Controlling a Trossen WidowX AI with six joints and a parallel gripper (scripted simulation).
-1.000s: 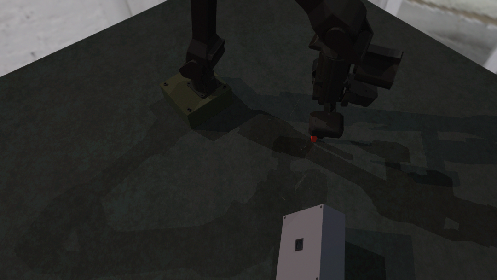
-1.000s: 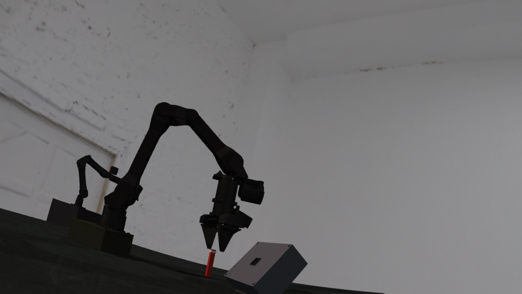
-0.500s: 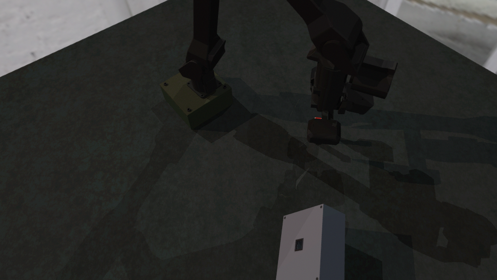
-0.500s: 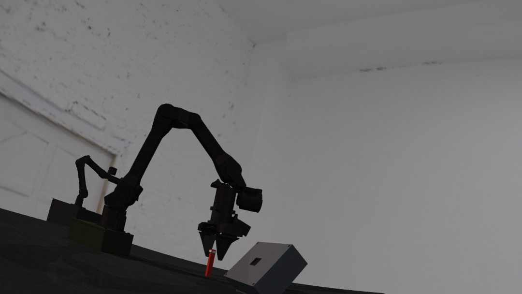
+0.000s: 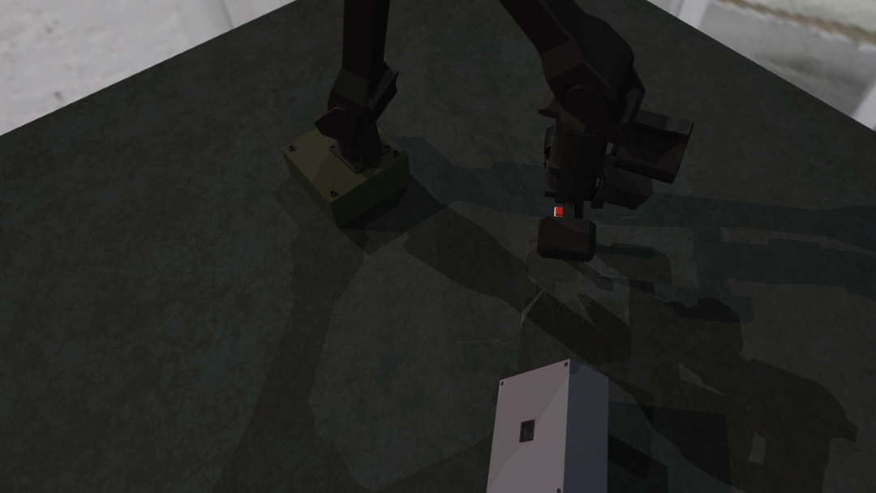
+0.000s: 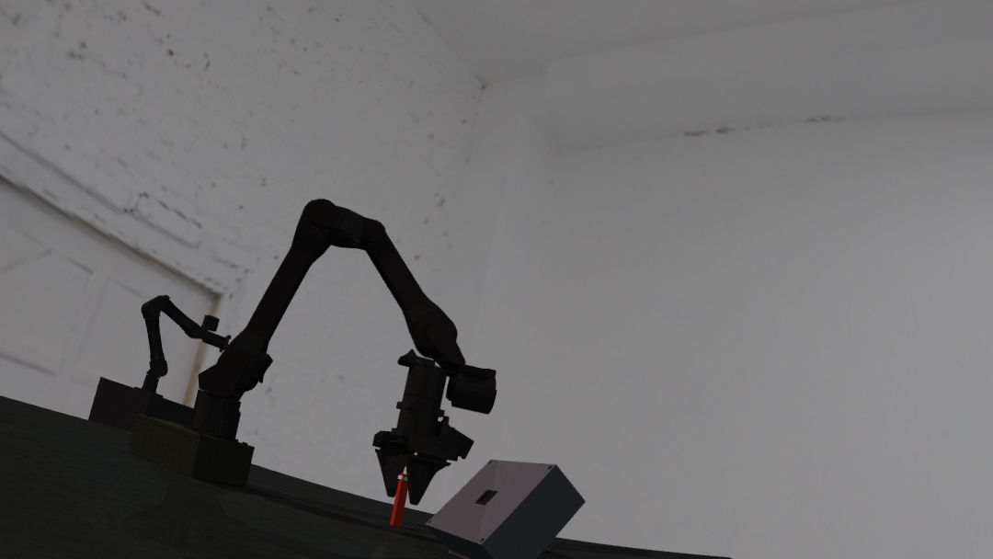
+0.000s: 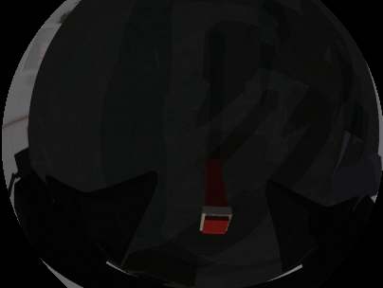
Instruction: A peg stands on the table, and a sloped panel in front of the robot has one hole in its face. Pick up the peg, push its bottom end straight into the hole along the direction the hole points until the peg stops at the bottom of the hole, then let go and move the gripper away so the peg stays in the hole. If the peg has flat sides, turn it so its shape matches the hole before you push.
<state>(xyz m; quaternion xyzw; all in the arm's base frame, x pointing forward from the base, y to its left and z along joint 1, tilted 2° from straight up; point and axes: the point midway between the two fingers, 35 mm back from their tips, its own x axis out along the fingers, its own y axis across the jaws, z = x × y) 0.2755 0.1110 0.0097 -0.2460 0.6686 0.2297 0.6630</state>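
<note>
Now: gripper tip 220 mm to the left of the sloped panel, 170 mm short of it and 20 mm below it. Also, from my gripper tip: red peg: 20 mm above.
</note>
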